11 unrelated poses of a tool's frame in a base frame.
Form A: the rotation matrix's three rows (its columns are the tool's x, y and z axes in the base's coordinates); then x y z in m. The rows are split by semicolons.
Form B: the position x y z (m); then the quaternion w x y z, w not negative. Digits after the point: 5 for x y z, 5 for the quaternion.
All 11 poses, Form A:
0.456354 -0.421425 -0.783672; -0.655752 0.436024 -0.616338; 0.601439 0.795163 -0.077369; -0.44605 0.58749 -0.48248
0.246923 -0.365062 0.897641; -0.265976 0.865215 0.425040; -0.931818 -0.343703 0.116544; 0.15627 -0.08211 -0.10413
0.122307 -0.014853 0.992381; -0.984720 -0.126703 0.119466; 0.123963 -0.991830 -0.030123; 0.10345 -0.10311 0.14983
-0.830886 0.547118 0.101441; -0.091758 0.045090 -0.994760; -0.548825 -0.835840 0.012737; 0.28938 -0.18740 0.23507
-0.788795 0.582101 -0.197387; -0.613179 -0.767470 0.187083; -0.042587 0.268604 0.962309; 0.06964 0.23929 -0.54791
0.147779 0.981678 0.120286; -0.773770 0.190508 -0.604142; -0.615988 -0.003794 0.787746; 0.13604 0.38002 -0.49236
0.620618 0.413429 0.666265; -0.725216 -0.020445 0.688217; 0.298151 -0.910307 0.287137; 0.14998 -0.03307 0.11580
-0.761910 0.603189 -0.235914; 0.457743 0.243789 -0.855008; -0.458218 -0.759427 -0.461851; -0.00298 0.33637 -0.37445
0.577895 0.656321 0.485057; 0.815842 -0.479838 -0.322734; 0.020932 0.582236 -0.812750; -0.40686 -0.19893 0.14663
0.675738 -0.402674 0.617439; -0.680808 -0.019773 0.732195; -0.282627 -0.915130 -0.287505; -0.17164 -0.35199 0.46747
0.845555 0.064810 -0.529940; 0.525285 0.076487 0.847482; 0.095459 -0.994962 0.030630; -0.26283 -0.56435 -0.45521
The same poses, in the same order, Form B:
-0.44605 0.58749 -0.48248 0.67361 0.52386 -0.51406 -0.08697
0.15627 -0.08211 -0.10413 0.74644 -0.25747 0.61273 0.03319
0.10345 -0.10311 0.14983 0.49129 -0.56549 0.44190 -0.49353
0.28938 -0.18740 0.23507 0.23819 0.16680 0.68250 -0.67055
0.06964 0.23929 -0.54791 0.31861 0.06397 -0.12147 -0.93789
0.13604 0.38002 -0.49236 0.72905 0.20587 0.25248 -0.60197
0.14998 -0.03307 0.11580 0.68690 -0.58179 0.13398 -0.41442
-0.00298 0.33637 -0.37445 0.07076 0.33770 0.78542 -0.51388
-0.40686 -0.19893 0.14663 0.26707 0.84713 0.43446 0.14933
-0.17164 -0.35199 0.46747 0.58491 -0.70410 0.38471 -0.11888
-0.26283 -0.56435 -0.45521 0.69869 -0.65925 -0.22378 0.16476

